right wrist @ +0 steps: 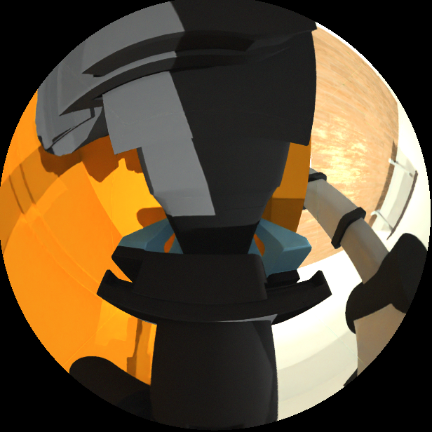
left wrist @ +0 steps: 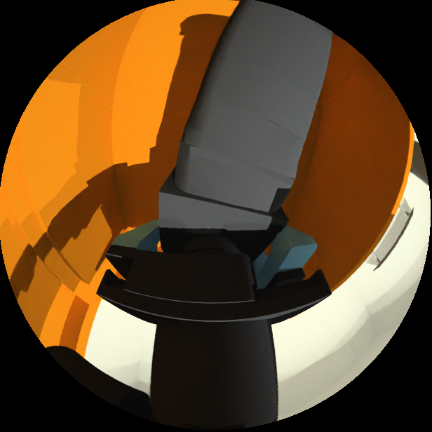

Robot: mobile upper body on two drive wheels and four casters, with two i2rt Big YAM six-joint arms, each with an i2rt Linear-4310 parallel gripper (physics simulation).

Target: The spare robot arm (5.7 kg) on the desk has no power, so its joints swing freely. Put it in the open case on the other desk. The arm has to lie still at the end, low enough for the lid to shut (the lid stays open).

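The spare arm (left wrist: 255, 105) (right wrist: 240, 110) is dark grey and fills the upper middle of both views. My left gripper (left wrist: 213, 213) is shut on a narrow black section beside a grey block of it; the blue fingers stand at either side. My right gripper (right wrist: 214, 213) is shut on a tapering black end section of the arm, below a wider grey joint housing. Orange surfaces, apparently the open case (left wrist: 360, 150) (right wrist: 55, 245), lie behind and beside the arm in both views, with shadows across them. Contact between the arm and the orange surfaces cannot be made out.
In the right wrist view, a grey column with black rings (right wrist: 327, 205) stands at the right, beside the wooden floor (right wrist: 355, 95). An orange edge curves down the right side of the left wrist view. A pale frame (left wrist: 395, 237) (right wrist: 400, 197) shows at the far right of both views.
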